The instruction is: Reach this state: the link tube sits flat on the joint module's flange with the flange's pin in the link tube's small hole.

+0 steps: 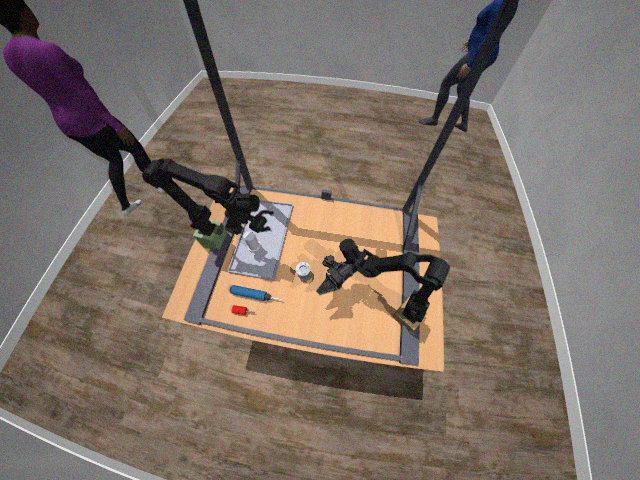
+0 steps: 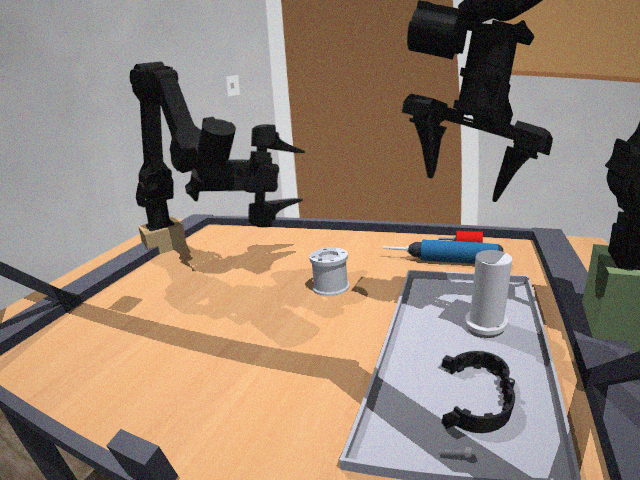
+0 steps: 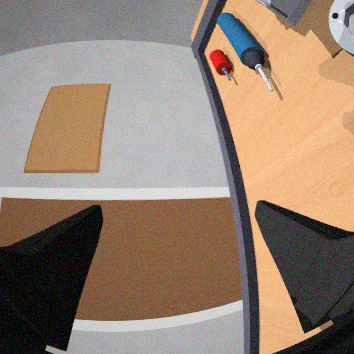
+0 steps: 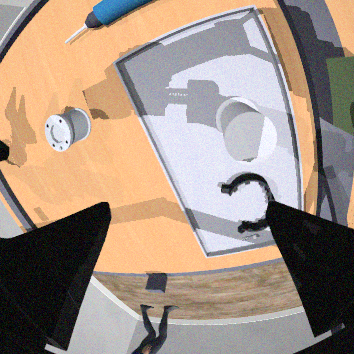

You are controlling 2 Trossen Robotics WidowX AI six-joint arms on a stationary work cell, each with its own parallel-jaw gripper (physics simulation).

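Places are measured from the left arm's base along level axes (x right, y ahead, z up), in metres.
Pixels of known places: left gripper, between the fingertips: [image 1: 317, 293] [image 2: 303, 175] [image 3: 180, 211]; right gripper, between the fingertips: [image 2: 461, 189] [image 4: 191, 210]; left arm's base, origin of its link: [image 1: 412, 313] [image 2: 159, 225]; right arm's base, origin of its link: [image 1: 207, 228] [image 2: 634, 260].
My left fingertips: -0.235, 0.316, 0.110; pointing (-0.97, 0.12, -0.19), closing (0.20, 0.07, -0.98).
Observation:
Ahead of a thing's pixels: the offset from my left fingertips to its top centre, as dx, dy, dz. "spot": to the spot under its first point.
The link tube {-0.022, +0.409, -0.055} [image 1: 252, 241] [image 2: 491, 291] [image 4: 244, 137], a light grey cylinder with a wider rim at its foot, stands upright on the grey tray {+0.041, +0.424, -0.149} [image 1: 279, 227] [image 2: 423, 330] [image 4: 195, 165]. The joint module {+0.054, +0.143, -0.101} [image 1: 302, 269] [image 2: 330, 276] [image 3: 345, 30] [image 4: 61, 131] stands on the wooden table beside the tray, its flange with small holes facing up. The pin cannot be made out. My right gripper [image 1: 270, 221] [image 2: 463, 188] [image 4: 191, 210] is open and empty, high above the tray. My left gripper [image 1: 323, 276] [image 2: 302, 175] [image 3: 180, 211] is open and empty, above the table beside the joint module.
A black C-shaped clamp {spot: +0.100, +0.524, -0.140} [image 2: 509, 395] [image 4: 250, 177] and a bolt {+0.187, +0.523, -0.151} [image 2: 457, 453] lie in the tray near the link tube. A blue screwdriver {spot: -0.180, +0.231, -0.125} [image 1: 249, 292] [image 2: 454, 251] [image 3: 240, 37] and a red one {-0.247, +0.193, -0.131} [image 1: 239, 310] [image 2: 469, 236] [image 3: 218, 60] lie beside the tray. Dark frame bars edge the table.

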